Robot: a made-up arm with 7 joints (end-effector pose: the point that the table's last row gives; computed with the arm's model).
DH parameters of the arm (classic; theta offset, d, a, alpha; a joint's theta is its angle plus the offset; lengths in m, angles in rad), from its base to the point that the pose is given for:
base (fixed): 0.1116 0 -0.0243 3.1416
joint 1: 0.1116 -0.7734 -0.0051 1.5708
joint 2: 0 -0.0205 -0.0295 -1.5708
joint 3: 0 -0.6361 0.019 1.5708
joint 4: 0 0.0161 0.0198 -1.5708
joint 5: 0 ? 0.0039 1.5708
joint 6: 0 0.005 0.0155 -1.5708
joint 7: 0.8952 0 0.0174 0
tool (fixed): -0.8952 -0.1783 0 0
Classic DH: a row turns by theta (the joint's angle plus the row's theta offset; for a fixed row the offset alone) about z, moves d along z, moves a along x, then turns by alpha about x.
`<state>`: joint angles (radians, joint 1 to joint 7).
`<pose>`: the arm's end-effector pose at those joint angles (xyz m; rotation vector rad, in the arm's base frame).
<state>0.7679 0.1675 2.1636 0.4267 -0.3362 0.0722 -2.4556</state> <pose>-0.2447 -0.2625 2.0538 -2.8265 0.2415 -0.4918</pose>
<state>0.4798 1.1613 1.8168 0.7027 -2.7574 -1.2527 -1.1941</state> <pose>0.4694 -0.8624 1.3687 -2.3377 -0.5898 -1.5690</pose>
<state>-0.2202 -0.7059 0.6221 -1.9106 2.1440 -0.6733 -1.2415</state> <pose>-0.8092 0.2613 0.7965 -0.4215 1.6700 -2.0154</pose>
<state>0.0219 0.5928 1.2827 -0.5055 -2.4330 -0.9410 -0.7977</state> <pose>0.5600 0.1454 1.9136 -1.5690 -2.3360 -0.4081</pose>
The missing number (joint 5, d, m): -0.5358
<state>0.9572 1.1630 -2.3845 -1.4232 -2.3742 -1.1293 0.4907</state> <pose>0.2341 -1.0009 0.7039 0.6898 -1.3579 -1.9915</pose>
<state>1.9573 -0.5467 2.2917 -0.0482 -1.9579 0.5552 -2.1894</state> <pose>0.1550 0.5781 1.9414 3.0947 -0.1151 0.2143</pose>
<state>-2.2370 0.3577 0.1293 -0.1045 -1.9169 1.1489 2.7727</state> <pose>-0.3546 0.1612 1.9665 -1.9821 -1.6952 -1.6353</pose>
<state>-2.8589 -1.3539 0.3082 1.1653 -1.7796 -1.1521 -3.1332</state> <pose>0.7659 0.1175 1.4389 1.4007 1.3841 -1.4386</pose>
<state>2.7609 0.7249 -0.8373 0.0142 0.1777 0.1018 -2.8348</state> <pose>-0.8277 -0.3917 1.7801 -2.6108 -1.0451 -1.2121</pose>
